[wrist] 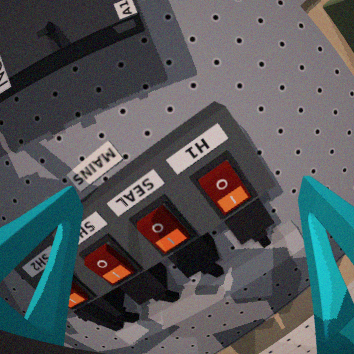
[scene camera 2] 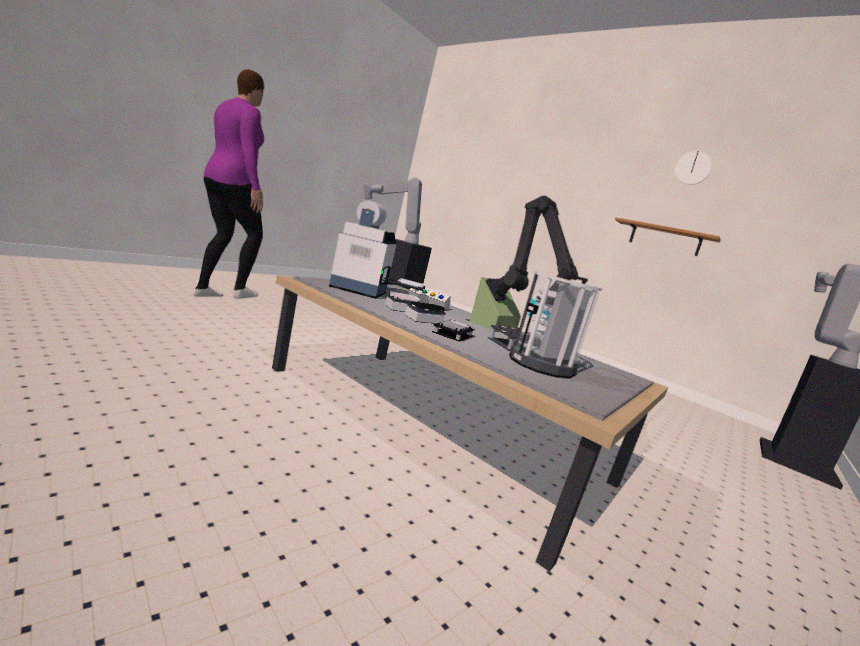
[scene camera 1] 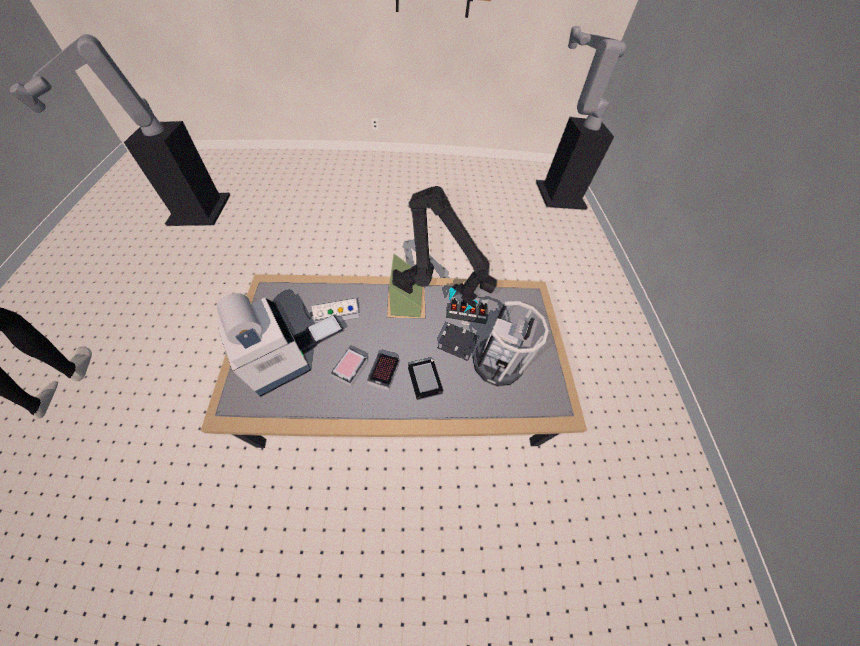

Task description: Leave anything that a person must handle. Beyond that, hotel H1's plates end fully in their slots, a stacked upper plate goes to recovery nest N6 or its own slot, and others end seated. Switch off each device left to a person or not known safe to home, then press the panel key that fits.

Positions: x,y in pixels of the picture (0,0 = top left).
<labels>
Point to a plate sealer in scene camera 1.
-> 295,359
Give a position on an MAINS label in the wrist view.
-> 105,156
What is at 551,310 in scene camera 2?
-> A plate hotel H1.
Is the gripper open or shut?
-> Open.
</labels>
